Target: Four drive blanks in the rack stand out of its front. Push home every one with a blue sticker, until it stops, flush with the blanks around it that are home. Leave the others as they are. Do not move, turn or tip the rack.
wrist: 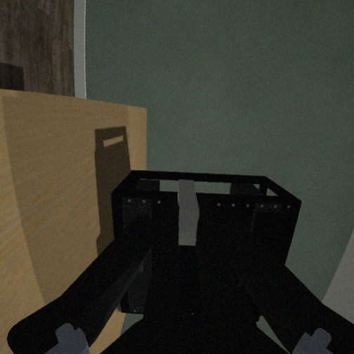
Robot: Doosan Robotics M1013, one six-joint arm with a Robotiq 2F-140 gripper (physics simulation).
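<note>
The black rack (118, 215) stands in the lower middle of the wrist view, with its open top frame and a row of small light dots along its upper front rail. Its front is very dark. A slightly lighter upright panel (136, 285) shows at its left; I cannot tell whether it is a drive blank standing out. No blue sticker can be made out. My gripper (184, 192) is shut and empty. Its pale fingertips overlap the rack's upper rail in the view, near the middle of its width; contact cannot be told. The gripper's dark fingers and linkages hide much of the rack's front.
A light wooden surface (60, 165) lies at the left, with the rack's shadow on it. A green-grey surface (215, 90) spans the background. Dark brown wood (40, 40) shows at the upper left, and a grey surface (342, 280) at the lower right edge.
</note>
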